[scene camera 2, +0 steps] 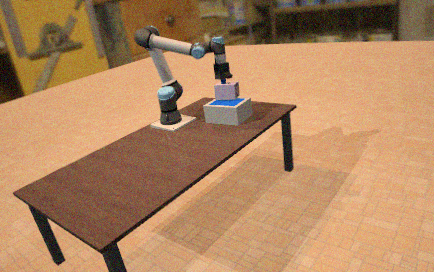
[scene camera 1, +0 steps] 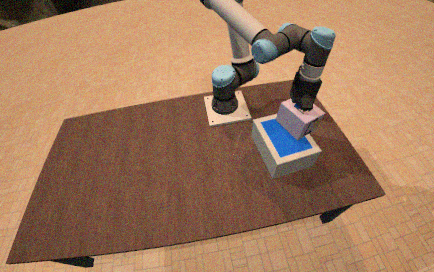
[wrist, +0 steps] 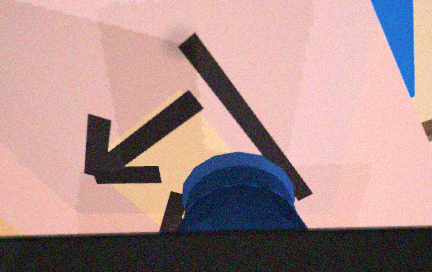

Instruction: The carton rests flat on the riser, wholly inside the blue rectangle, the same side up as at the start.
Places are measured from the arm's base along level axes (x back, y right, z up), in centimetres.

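Where they show: hand, its tool point: (scene camera 2: pixel 223 85) (scene camera 1: pixel 297 108) (wrist: pixel 237 176); arm's base, origin of its link: (scene camera 2: pixel 171 120) (scene camera 1: pixel 224 105).
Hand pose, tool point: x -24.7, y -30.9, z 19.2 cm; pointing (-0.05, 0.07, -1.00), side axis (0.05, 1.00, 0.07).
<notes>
Things, the pixels of their top centre, and the offset from my tool point. Level surfaces: height alone.
- pink-lilac carton, centre of its top: (wrist: pixel 192 189) (scene camera 1: pixel 302 106) (scene camera 2: pixel 225 82) dx -1.1, dy -1.4, dz +1.8 cm
- grey riser, centre of its top: (scene camera 1: pixel 285 134) (scene camera 2: pixel 226 101) dx -6.3, dy +4.5, dz -9.2 cm
- blue rectangle, centre of its top: (scene camera 1: pixel 285 134) (scene camera 2: pixel 226 101) dx -6.3, dy +4.5, dz -9.2 cm
- brown table, height of its surface: dz -21.3 cm
The pink-lilac carton (scene camera 1: pixel 290 119) (scene camera 2: pixel 226 91) (wrist: pixel 260 60) hangs upright from my suction gripper (scene camera 1: pixel 303 108) (scene camera 2: pixel 223 82) (wrist: pixel 239 172), whose blue cup is on its top face. Black marks and a tan patch show on that face in the wrist view. The carton is low over the grey riser (scene camera 1: pixel 295 167) (scene camera 2: pixel 221 116), and its underside appears a little above it. In scene camera 1 it covers the back right part of the blue rectangle (scene camera 1: pixel 287 142) (scene camera 2: pixel 226 103) (wrist: pixel 401 40). The carton's underside is hidden.
The riser stands on the brown table (scene camera 1: pixel 150 175) (scene camera 2: pixel 125 175), near its right end in scene camera 1. The arm's pale base plate (scene camera 1: pixel 215 118) (scene camera 2: pixel 184 122) is to the left of the riser.
</notes>
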